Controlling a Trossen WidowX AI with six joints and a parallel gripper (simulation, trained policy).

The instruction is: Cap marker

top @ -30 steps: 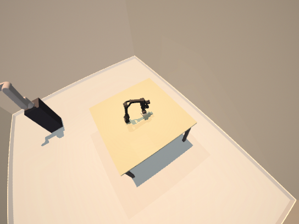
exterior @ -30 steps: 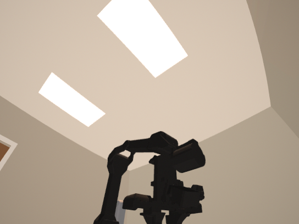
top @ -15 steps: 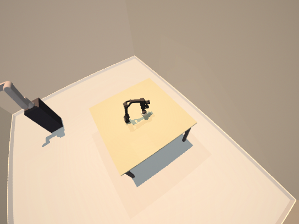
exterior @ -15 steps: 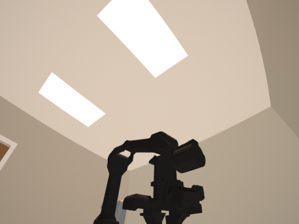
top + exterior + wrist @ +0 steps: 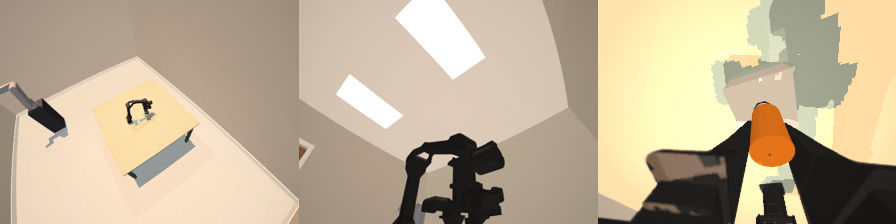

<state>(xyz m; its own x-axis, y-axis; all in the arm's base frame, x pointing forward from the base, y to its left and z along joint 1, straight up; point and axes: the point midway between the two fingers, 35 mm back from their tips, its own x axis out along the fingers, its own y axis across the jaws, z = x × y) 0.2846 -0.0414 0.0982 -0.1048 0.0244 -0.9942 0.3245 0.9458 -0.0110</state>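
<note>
Right now the orange cap is 10 mm ahead of my gripper tip and 20 mm above it.
</note>
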